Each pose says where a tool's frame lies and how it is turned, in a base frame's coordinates. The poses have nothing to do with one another.
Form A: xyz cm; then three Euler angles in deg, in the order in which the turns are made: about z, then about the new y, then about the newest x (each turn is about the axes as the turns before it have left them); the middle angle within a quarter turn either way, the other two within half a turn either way.
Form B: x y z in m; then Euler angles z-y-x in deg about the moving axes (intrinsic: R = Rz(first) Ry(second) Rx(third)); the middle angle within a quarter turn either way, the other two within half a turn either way. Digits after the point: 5 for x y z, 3 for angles.
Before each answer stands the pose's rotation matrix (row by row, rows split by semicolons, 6 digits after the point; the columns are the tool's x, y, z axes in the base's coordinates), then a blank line. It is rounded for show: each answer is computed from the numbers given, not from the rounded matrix.
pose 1, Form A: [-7.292 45.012 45.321 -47.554 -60.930 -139.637]
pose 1, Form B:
0.327917 -0.180238 0.927354; -0.358536 -0.931933 -0.054348; 0.874027 -0.314668 -0.370218

[-0.07292 0.45012 0.45321 -47.554 -60.930 -139.637]
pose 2, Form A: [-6.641 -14.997 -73.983 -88.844 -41.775 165.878]
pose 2, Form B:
0.015046 -0.972860 -0.230903; -0.745615 0.142948 -0.650864; 0.666207 0.181958 -0.723228

[-0.06641 -0.14997 -0.73983 -88.844 -41.775 165.878]
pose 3, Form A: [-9.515 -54.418 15.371 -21.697 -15.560 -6.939]
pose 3, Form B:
0.895099 0.397102 -0.202753; -0.356149 0.910365 0.210697; 0.268247 -0.116385 0.956294

[-0.09515 -0.54418 0.15371 -21.697 -15.560 -6.939]
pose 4, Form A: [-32.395 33.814 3.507 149.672 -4.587 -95.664]
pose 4, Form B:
-0.860384 -0.018856 -0.509297; 0.503332 0.125373 -0.854949; 0.079973 -0.991930 -0.098378

[-0.32395 0.33814 0.03507 149.672 -4.587 -95.664]
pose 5, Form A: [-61.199 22.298 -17.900 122.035 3.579 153.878]
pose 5, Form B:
-0.529403 0.746558 0.402970; 0.846071 0.499557 0.186029; -0.062425 0.439425 -0.896107

[-0.61199 0.22298 -0.17900 122.035 3.579 153.878]
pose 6, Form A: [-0.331 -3.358 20.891 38.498 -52.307 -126.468]
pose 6, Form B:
0.478524 0.868019 -0.132506; 0.380608 -0.069053 0.922155; 0.791298 -0.491706 -0.363418

[-0.00331 -0.03358 0.20891 38.498 -52.307 -126.468]
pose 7, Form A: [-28.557 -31.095 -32.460 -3.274 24.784 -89.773]
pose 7, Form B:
0.906413 -0.418285 0.058769; -0.051851 0.027896 0.998265; -0.419199 -0.907887 0.003597

[-0.28557 -0.31095 -0.32460 -3.274 24.784 -89.773]
